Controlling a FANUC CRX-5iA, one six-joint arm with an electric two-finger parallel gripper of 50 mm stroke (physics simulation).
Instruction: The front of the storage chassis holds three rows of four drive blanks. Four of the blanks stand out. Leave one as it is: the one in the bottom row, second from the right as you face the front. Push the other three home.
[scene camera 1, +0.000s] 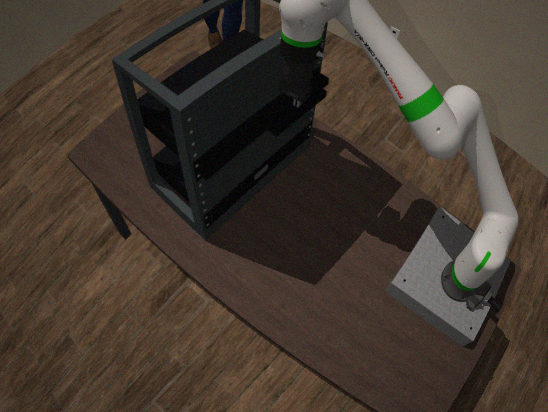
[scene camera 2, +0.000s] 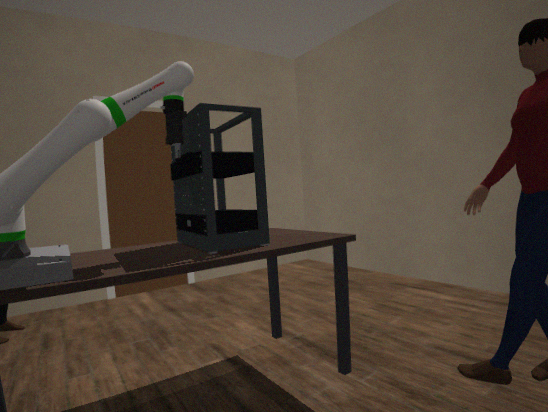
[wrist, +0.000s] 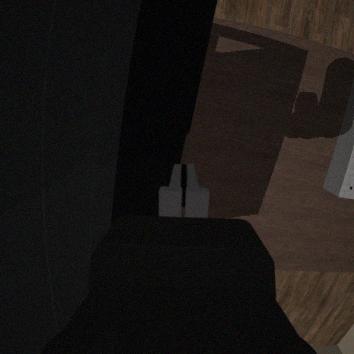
Labels:
A rack shows in scene camera 1, in scene camera 2 and in the wrist view (103, 103). The same spot on the rack: (scene camera 2: 201, 226) is (scene camera 1: 299, 140).

